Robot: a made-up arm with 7 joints.
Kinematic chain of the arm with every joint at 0, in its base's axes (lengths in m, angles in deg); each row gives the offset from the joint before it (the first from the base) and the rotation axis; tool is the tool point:
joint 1: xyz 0 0 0 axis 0 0.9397 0.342
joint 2: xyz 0 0 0 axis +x
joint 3: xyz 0 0 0 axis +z
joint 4: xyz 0.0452 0 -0.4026 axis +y
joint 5: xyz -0.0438 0 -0.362 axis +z
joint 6: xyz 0 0 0 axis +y
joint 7: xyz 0 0 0 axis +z
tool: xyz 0 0 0
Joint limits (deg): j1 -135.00..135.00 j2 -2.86..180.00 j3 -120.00..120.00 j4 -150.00..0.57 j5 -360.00..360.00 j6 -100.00..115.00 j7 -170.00..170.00
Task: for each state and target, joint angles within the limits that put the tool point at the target. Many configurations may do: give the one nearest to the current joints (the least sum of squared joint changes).
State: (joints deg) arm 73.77 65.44 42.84 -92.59 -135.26 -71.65 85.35
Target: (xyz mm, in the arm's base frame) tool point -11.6 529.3 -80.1
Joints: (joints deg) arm 78.77 60.03 52.14 -105.32 -135.26 -71.65 85.35
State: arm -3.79 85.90 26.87 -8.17 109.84 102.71 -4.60
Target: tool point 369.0 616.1 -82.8
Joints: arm -12.39 69.33 15.91 -53.55 109.84 102.71 -4.60
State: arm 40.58 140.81 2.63 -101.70 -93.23 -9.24 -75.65
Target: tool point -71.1 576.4 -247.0
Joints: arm 66.15 101.12 -24.41 -83.27 -93.23 -9.24 -75.65
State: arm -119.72 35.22 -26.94 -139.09 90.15 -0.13 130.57
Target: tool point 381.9 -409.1 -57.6
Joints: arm -83.26 17.59 -71.49 -99.53 90.15 -0.13 130.57
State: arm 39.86 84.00 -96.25 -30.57 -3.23 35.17 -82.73
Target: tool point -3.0 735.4 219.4
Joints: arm 34.73 117.58 -80.51 -22.24 -3.23 35.17 -82.73
